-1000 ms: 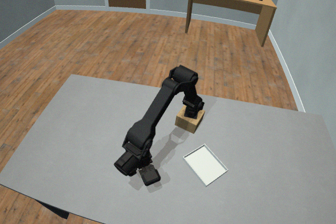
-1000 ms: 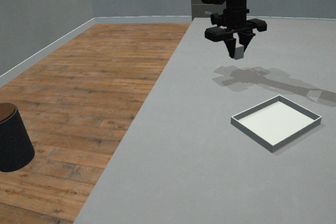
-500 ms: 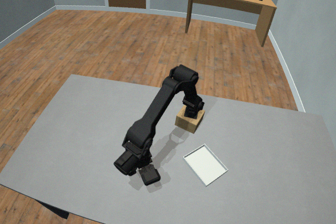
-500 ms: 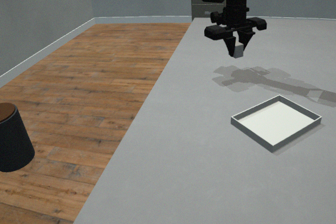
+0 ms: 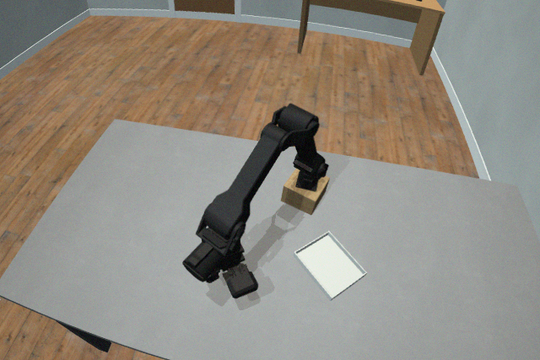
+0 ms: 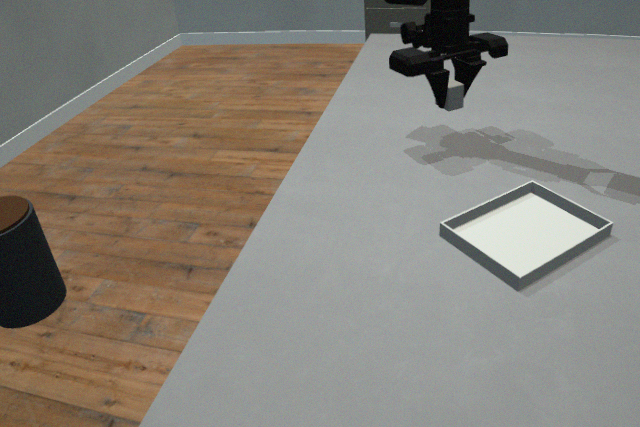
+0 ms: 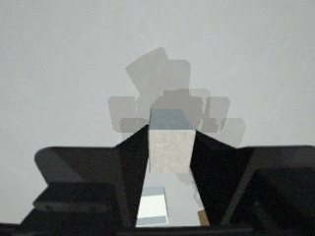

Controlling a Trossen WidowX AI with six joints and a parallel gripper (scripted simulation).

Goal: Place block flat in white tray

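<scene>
Right now the white tray is 12 cm behind my hand, 24 cm to the left of it and 10 cm below it. From my hand the other things lie so: grey block 2 cm below.
</scene>
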